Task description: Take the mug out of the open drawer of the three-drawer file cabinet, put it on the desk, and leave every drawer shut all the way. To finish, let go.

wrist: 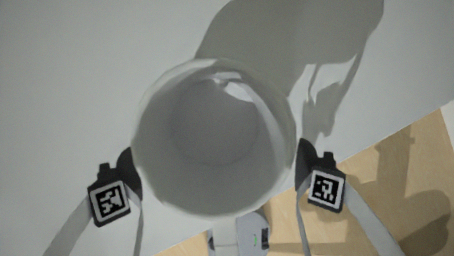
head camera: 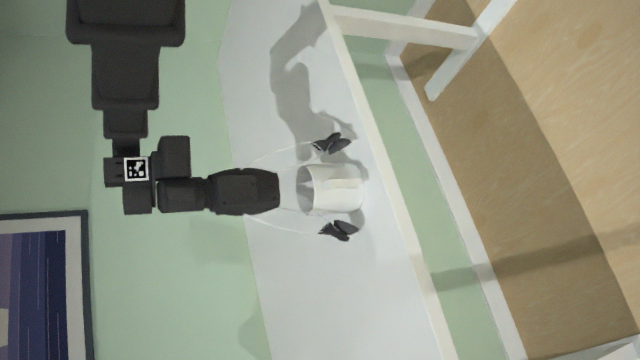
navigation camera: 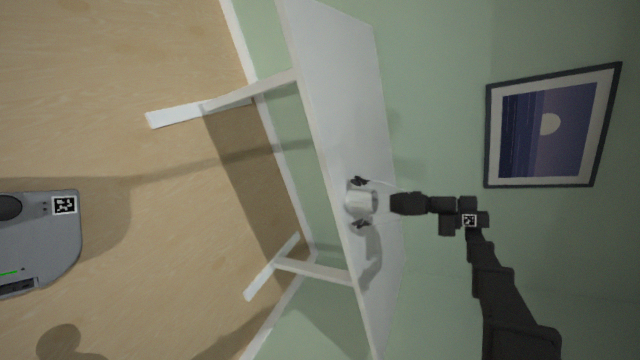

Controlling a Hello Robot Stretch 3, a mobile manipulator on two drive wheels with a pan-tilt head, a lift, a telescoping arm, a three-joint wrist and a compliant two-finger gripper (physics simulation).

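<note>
The white mug (head camera: 325, 197) (navigation camera: 361, 201) (wrist: 215, 192) stands upright on the white desk (head camera: 320, 300) (navigation camera: 345, 90) (wrist: 65, 75), near its front edge. Its open rim faces up to the wrist, and its handle points toward the room side. My gripper (head camera: 336, 187) (navigation camera: 360, 202) (wrist: 218, 160) points straight down over the mug. It is open, with one finger on each side of the mug; small gaps show between the fingers and the mug wall in the head view. The three-drawer file cabinet and its drawers cannot be made out in these views.
The desk's white legs (head camera: 405, 27) (navigation camera: 315, 271) stand on the wooden floor (head camera: 575, 150) (navigation camera: 125, 75). A green wall with a framed picture (head camera: 40, 295) (navigation camera: 550, 130) is behind the desk. My grey base (navigation camera: 45, 245) is on the floor. A white edge (head camera: 620, 352) shows at the head view's lower right corner.
</note>
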